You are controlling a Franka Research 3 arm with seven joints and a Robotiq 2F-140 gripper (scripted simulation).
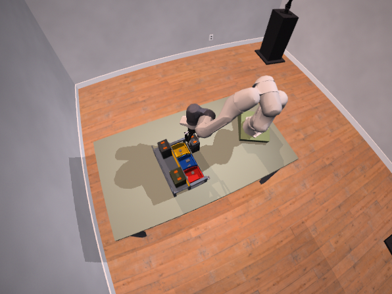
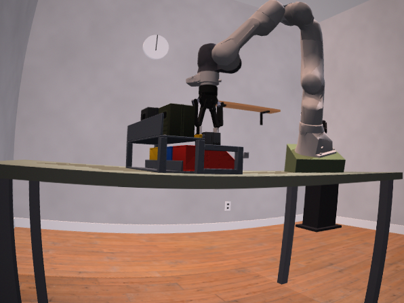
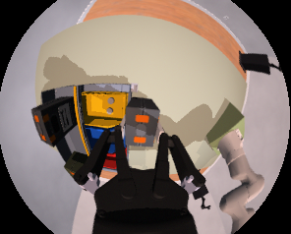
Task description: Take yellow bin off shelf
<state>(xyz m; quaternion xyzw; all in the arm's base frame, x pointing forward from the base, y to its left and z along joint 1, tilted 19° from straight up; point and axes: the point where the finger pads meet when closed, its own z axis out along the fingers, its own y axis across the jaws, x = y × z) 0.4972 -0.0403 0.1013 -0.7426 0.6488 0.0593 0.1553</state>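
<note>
Now: hand 5 cm above the black box. From my hand the other things lie so: yellow bin (13 cm ahead, 1 cm to the left, 9 cm below); red bin (10 cm ahead, 24 cm to the left, 9 cm below); blue bin (11 cm ahead, 12 cm to the left, 9 cm below).
</note>
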